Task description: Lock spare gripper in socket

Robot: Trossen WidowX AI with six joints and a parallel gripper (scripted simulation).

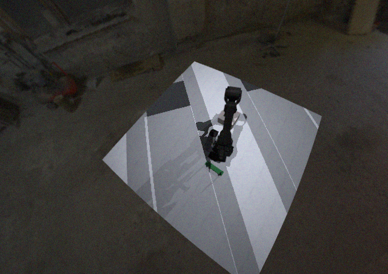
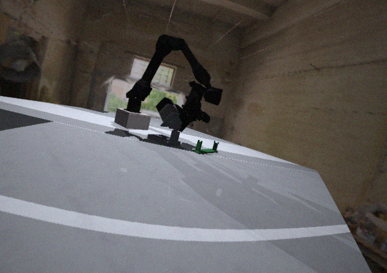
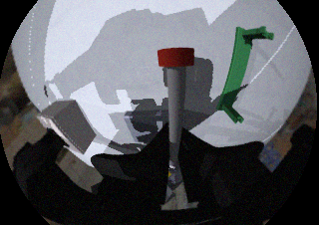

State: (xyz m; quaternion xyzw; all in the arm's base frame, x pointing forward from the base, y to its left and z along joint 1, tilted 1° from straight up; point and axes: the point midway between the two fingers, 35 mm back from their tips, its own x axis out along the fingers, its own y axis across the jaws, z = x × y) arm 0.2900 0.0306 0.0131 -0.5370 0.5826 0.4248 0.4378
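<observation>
The grey mount lies 10 mm behind my gripper tip and 50 mm to the right of it. From my gripper tip the other things lie so: green cradle (120 mm ahead, 40 mm to the left, 30 mm below); black spare gripper (40 mm behind, 50 mm to the right, 60 mm above).
</observation>
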